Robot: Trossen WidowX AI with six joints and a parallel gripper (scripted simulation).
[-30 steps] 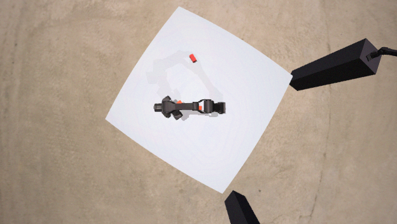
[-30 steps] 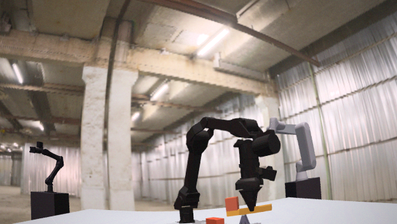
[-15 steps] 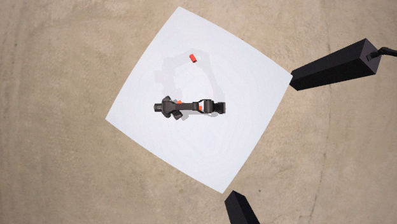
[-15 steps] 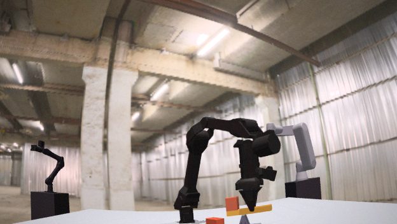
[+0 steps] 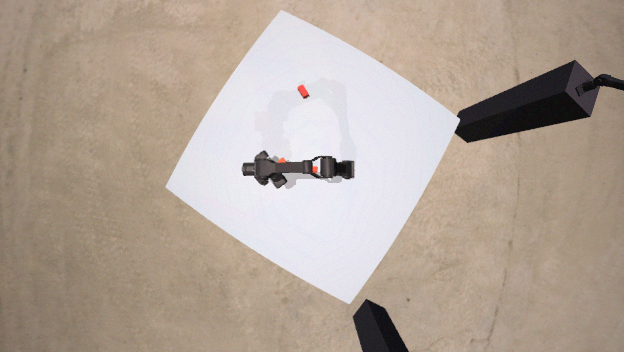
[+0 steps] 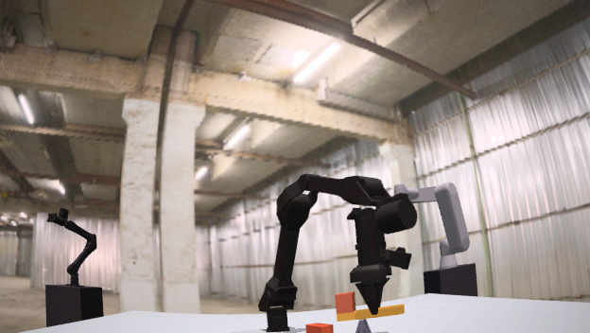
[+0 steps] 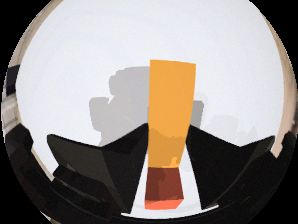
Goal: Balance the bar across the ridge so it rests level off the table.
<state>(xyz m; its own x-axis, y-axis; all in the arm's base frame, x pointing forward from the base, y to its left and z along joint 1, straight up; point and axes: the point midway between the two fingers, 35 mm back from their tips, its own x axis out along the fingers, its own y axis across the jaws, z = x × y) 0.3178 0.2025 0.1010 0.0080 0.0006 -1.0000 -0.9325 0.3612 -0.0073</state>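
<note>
My gripper tip is 10 mm past the yellow bar, 30 mm to the left of it and 20 mm below it.
</note>
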